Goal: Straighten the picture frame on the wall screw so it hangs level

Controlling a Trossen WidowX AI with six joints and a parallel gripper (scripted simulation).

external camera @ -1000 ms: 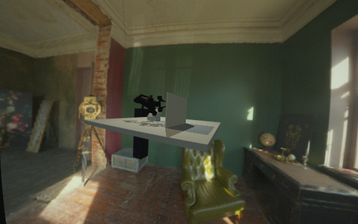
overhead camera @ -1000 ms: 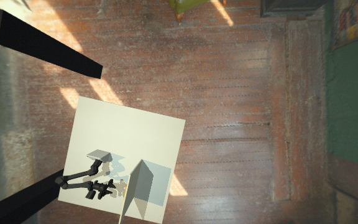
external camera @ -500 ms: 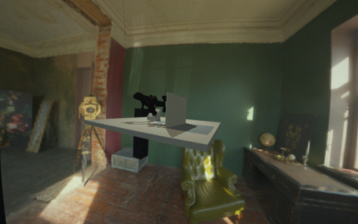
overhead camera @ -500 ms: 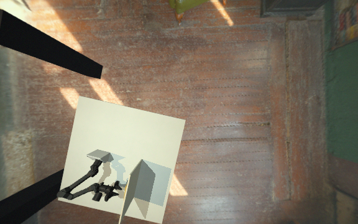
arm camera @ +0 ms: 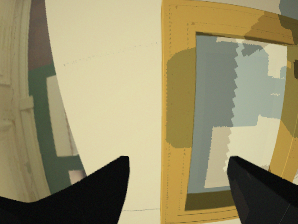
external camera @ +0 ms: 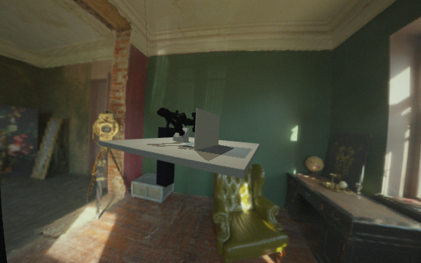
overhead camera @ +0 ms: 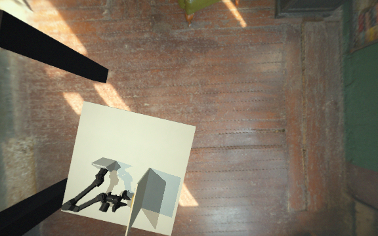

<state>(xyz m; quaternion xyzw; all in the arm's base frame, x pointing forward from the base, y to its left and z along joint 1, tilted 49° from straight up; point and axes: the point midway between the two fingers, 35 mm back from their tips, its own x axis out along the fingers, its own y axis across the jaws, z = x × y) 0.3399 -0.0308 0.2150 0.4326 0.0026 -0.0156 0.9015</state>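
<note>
Now: the yellow picture frame 50 mm below my gripper tip, 50 mm ahead of it and 10 mm to the left of it. Also, from my gripper tip: cream wall panel 70 mm below, 60 mm ahead, 10 mm to the left.
</note>
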